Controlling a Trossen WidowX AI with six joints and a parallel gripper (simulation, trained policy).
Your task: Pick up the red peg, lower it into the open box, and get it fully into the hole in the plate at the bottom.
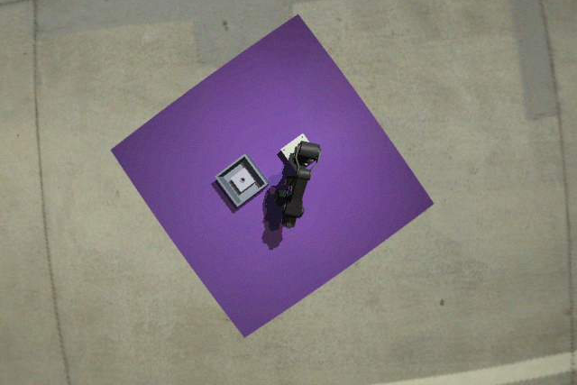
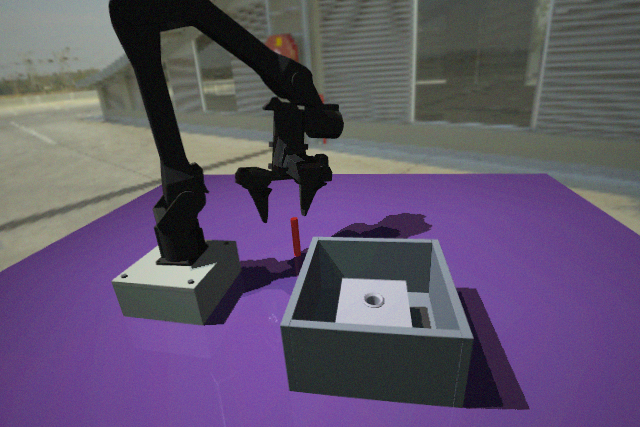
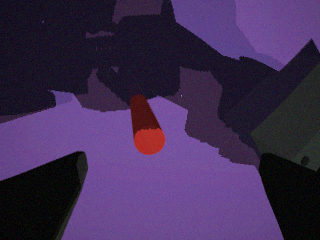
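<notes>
Now: the red peg 4 cm below my gripper tip and 2 cm ahead of it. The rest, counted from my gripper tip: grey box 20 cm to the right, 16 cm ahead, 5 cm below.
</notes>
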